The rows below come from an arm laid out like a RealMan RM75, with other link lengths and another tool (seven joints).
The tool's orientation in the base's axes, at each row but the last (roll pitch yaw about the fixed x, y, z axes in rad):
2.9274, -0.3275, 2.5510
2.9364, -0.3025, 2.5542
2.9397, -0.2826, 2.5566
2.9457, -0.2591, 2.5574
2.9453, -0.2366, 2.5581
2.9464, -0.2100, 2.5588
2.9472, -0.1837, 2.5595
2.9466, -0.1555, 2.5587
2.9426, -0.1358, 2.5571
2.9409, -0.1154, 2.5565
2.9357, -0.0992, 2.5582
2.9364, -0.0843, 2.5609
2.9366, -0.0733, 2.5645
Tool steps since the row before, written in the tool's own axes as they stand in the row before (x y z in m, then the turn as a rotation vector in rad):
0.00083, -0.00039, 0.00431, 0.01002, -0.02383, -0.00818
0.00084, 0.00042, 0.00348, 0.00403, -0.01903, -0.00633
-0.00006, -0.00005, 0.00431, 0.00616, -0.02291, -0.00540
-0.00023, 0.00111, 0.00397, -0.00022, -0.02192, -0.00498
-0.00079, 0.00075, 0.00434, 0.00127, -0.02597, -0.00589
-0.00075, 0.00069, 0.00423, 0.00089, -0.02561, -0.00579
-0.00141, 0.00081, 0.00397, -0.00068, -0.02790, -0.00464
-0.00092, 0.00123, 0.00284, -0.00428, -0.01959, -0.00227
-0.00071, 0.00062, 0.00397, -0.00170, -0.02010, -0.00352
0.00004, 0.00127, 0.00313, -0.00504, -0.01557, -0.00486
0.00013, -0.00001, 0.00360, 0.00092, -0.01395, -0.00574
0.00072, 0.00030, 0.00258, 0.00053, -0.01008, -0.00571
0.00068, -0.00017, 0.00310, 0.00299, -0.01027, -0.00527
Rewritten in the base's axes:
-0.00150, 0.00165, -0.00380, -0.02103, -0.01603, 0.00600
-0.00087, 0.00193, -0.00292, -0.01367, -0.01483, 0.00341
-0.00049, 0.00130, -0.00408, -0.01776, -0.01646, 0.00239
0.00043, 0.00195, -0.00361, -0.01208, -0.01895, 0.00054
0.00071, 0.00143, -0.00418, -0.01556, -0.02163, 0.00099
0.00074, 0.00131, -0.00408, -0.01505, -0.02152, 0.00088
0.00145, 0.00092, -0.00393, -0.01511, -0.02390, -0.00095
0.00140, 0.00118, -0.00266, -0.00749, -0.01861, -0.00221
0.00093, 0.00105, -0.00383, -0.00991, -0.01790, -0.00075
0.00073, 0.00176, -0.00279, -0.00463, -0.01640, 0.00107
0.00000, 0.00087, -0.00350, -0.00870, -0.01202, 0.00284
-0.00032, 0.00119, -0.00240, -0.00624, -0.00910, 0.00357
-0.00050, 0.00088, -0.00301, -0.00838, -0.00782, 0.00328

